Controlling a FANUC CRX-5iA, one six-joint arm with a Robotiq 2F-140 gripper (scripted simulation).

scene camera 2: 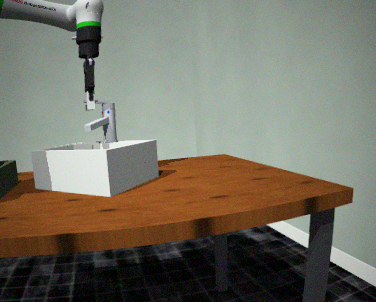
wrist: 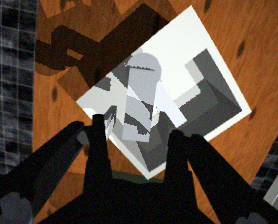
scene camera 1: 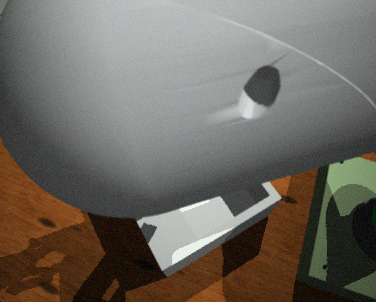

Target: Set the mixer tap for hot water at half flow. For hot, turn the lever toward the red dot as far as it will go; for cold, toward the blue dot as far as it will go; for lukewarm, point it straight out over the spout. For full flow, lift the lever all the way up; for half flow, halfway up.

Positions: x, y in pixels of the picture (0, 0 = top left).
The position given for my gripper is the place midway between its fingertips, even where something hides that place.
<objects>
My gripper shows in scene camera 2 [90, 110] and in the wrist view [137, 116].
</objects>
